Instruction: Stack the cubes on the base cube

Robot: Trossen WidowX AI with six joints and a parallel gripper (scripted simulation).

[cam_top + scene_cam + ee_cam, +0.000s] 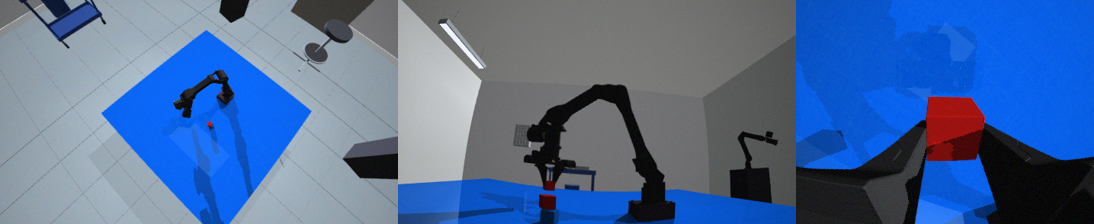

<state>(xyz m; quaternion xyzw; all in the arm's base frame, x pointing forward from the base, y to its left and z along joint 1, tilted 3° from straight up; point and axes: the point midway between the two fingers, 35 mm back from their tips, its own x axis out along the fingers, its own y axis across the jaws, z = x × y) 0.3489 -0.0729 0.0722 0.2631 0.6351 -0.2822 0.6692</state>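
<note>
My gripper tip is 80 mm past the blue base cube, 210 mm to the right of it and 50 mm above it.
</note>
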